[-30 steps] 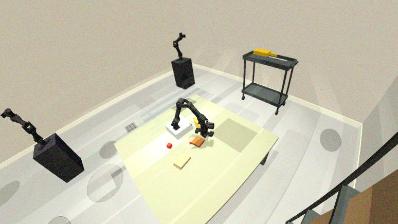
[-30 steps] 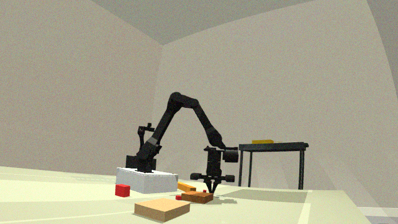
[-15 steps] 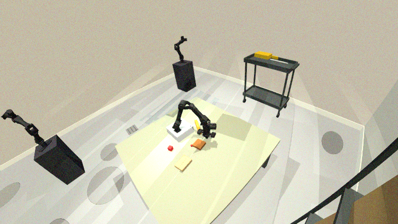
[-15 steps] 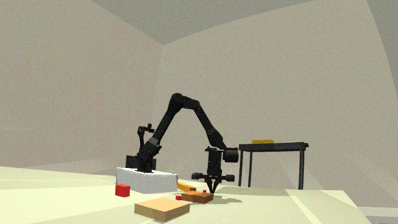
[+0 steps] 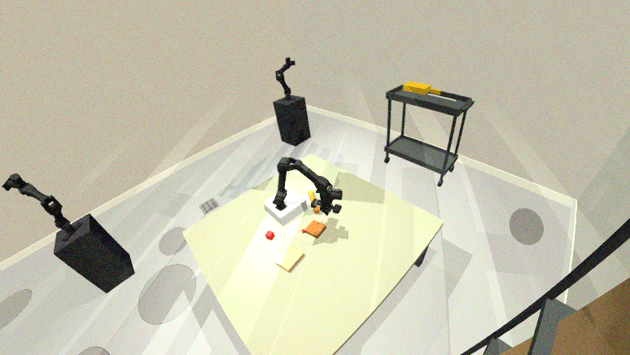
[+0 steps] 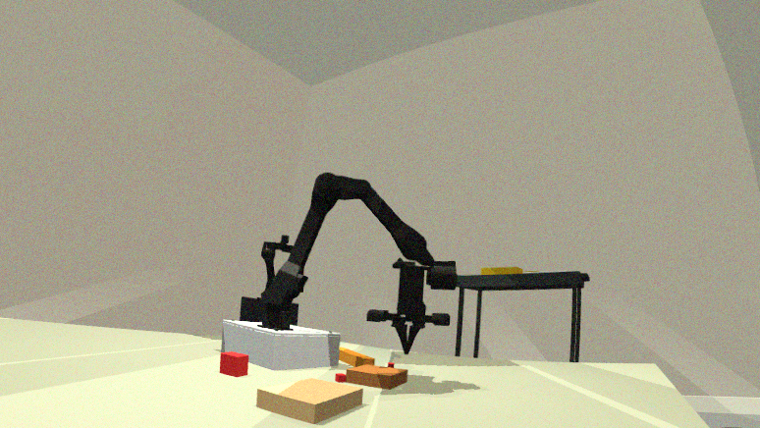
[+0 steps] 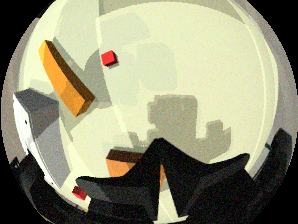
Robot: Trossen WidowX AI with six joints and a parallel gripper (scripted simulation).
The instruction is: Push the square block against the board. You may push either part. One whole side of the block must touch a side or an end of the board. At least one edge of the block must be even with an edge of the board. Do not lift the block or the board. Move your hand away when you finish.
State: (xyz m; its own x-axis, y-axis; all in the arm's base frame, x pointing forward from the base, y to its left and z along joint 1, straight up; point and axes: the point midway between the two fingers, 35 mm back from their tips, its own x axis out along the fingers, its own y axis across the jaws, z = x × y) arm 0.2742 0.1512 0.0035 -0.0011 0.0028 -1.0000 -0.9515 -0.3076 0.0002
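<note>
Right now the square orange block is 10 mm behind my gripper tip, 110 mm to the right of it and 40 mm below it. Also, from my gripper tip: orange piece 190 mm behind, 70 mm to the left, 40 mm below; then tan block 30 mm ahead, 360 mm to the right, 40 mm below.
</note>
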